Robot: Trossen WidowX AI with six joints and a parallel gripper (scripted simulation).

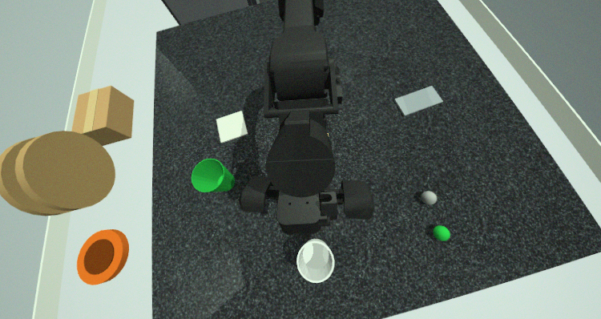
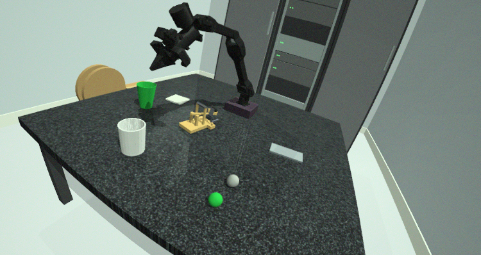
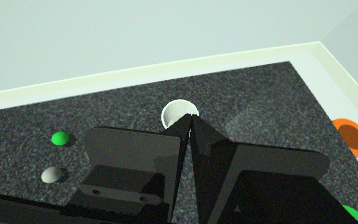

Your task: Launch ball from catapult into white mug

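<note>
My gripper tip is 35 cm past the black ball, 2 cm to the right of it and 21 cm above it. Round my gripper tip: white mug: 7 cm ahead, 1 cm to the left, 25 cm below; grey ball: 7 cm behind, 35 cm to the left, 26 cm below; green cup: 16 cm behind, 28 cm to the right, 24 cm below.
</note>
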